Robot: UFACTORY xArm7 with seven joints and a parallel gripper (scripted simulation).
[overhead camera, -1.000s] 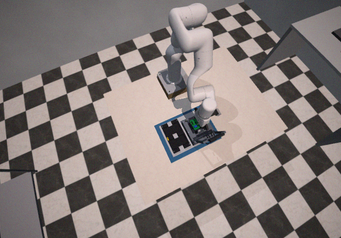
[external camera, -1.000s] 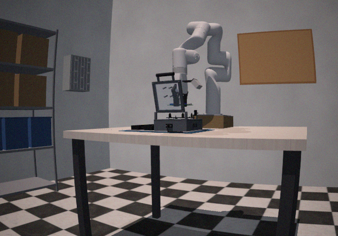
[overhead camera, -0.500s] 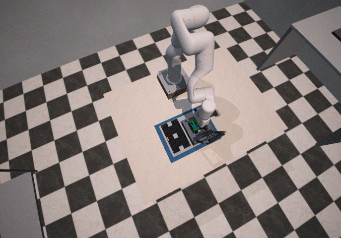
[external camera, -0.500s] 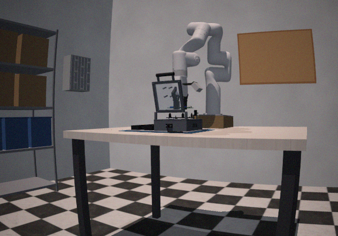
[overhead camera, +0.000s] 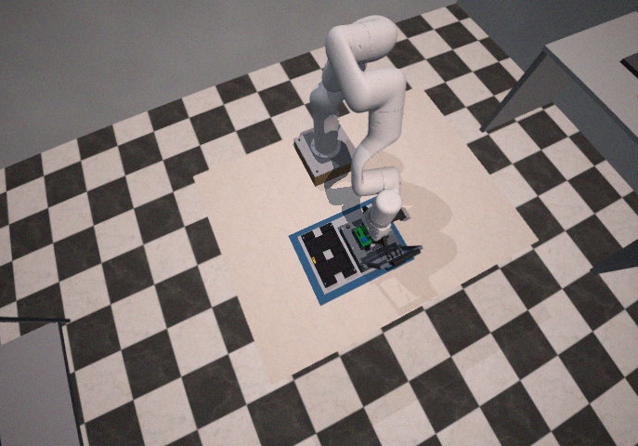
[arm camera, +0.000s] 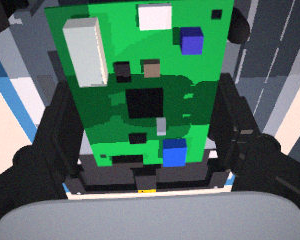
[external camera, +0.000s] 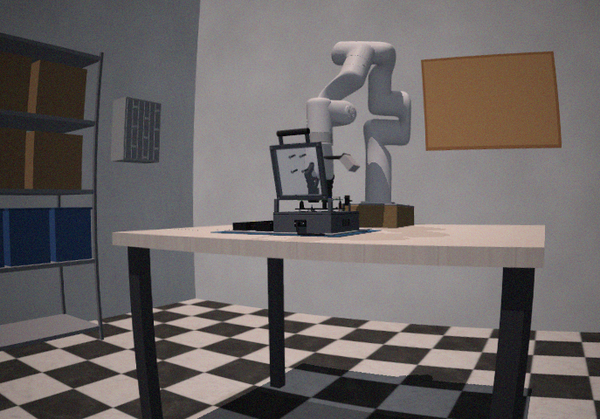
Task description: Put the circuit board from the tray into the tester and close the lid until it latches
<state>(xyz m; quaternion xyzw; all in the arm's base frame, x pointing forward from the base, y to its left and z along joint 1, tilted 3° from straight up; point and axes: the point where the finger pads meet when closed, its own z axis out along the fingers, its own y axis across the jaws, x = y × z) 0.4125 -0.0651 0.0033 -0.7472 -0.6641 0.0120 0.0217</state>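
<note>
The latch hook lies 50 mm behind my hand, 60 mm to the left of it and 10 mm below it. Also, from my hand: tester lid: 120 mm ahead, 10 mm to the right, 90 mm above; green circuit board: right at my hand.
</note>
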